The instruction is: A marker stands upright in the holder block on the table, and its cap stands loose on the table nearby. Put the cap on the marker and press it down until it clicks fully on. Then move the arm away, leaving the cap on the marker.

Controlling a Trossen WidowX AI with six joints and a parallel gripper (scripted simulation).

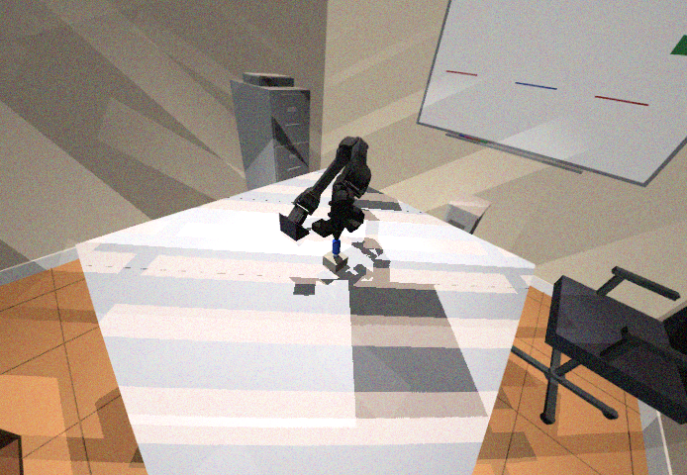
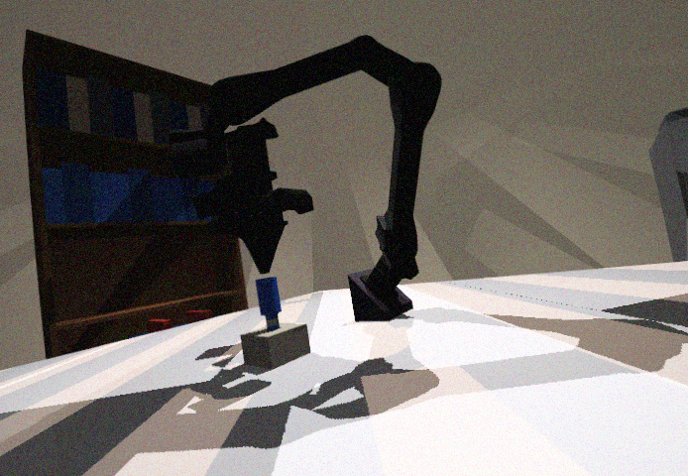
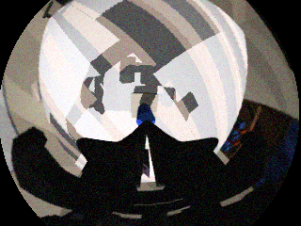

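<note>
Right now the blue cap is 30 mm below my gripper tip. Round my gripper tip: holder block 100 mm below.
</note>
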